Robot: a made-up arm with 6 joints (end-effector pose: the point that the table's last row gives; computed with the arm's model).
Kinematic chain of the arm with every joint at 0, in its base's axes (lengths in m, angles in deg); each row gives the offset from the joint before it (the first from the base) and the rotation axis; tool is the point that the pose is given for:
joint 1: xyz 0 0 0.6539 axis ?
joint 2: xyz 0.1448 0 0 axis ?
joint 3: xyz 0 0 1.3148 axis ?
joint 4: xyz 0 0 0.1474 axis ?
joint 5: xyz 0.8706 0 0 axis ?
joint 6: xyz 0.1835 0 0 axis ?
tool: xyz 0 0 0
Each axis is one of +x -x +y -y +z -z.
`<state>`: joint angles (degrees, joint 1 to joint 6).
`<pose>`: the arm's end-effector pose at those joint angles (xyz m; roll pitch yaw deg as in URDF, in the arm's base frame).
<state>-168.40 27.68 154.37 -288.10 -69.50 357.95</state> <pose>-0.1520 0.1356 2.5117 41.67 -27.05 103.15</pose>
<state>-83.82 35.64 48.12 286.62 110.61 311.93</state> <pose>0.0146 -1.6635 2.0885 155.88 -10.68 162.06</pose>
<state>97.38 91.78 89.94 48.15 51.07 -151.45</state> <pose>-0.4204 2.4182 0.8239 92.26 -29.91 139.33</pose>
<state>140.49 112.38 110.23 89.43 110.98 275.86</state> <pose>-1.7836 1.2487 0.2721 -4.06 -1.30 -108.56</pose>
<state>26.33 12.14 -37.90 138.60 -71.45 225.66</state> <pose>1.1543 0.4429 1.4057 -19.89 -12.29 -13.59</pose>
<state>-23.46 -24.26 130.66 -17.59 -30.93 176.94</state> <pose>-1.2279 0.5639 2.2363 30.70 -53.84 141.28</pose>
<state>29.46 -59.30 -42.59 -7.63 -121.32 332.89</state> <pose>-0.2200 -0.1004 1.5404 179.95 73.83 -174.57</pose>
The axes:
joint 1: +z
joint 2: +y
joint 3: -y
joint 4: -x
joint 5: -y
joint 6: -x

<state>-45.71 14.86 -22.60 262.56 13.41 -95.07</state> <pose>0.9481 -1.0324 1.3993 -177.92 37.99 -62.67</pose>
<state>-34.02 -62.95 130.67 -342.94 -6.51 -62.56</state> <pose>-1.6772 1.1248 0.8800 -134.15 7.39 147.90</pose>
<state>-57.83 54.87 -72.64 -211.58 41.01 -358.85</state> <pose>0.3948 -0.5092 0.5827 18.12 14.96 101.33</pose>
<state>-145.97 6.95 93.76 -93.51 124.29 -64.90</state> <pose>-0.2576 0.0086 2.7328 -118.96 34.42 125.36</pose>
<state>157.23 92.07 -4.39 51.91 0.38 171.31</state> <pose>-1.3718 0.5748 -0.4577 -45.96 83.77 -25.53</pose>
